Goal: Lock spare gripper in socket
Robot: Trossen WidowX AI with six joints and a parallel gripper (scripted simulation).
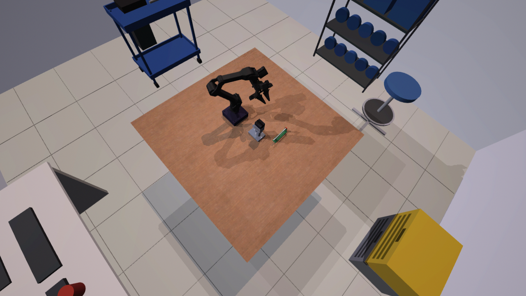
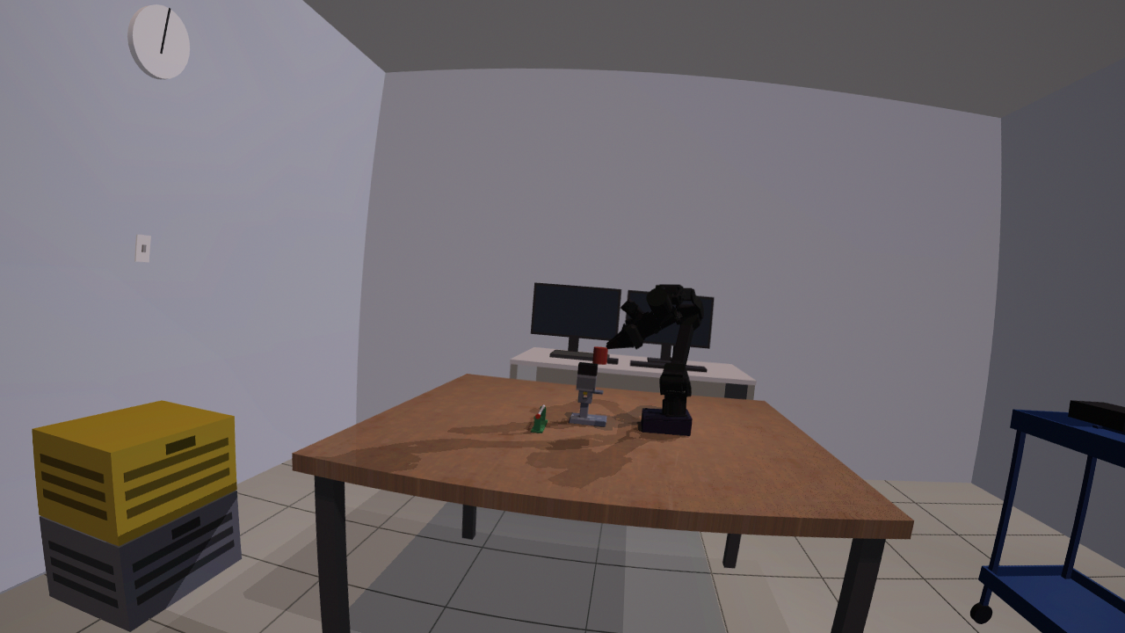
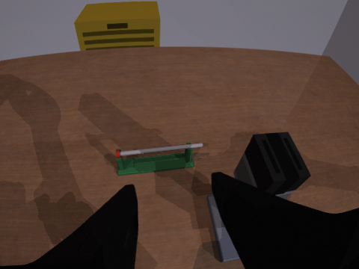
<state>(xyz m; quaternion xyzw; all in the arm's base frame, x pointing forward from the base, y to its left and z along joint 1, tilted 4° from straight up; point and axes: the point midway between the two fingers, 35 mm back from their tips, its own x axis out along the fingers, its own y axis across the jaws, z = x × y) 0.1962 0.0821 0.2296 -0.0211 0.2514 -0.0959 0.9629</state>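
Right now the green pin cradle is 230 mm below my gripper tip, 170 mm ahead of it and 30 mm to the right of it. Round my gripper tip: spare gripper: 130 mm to the right, 120 mm below, 30 mm ahead; then grey mount: 200 mm below, 120 mm to the right, 20 mm ahead.
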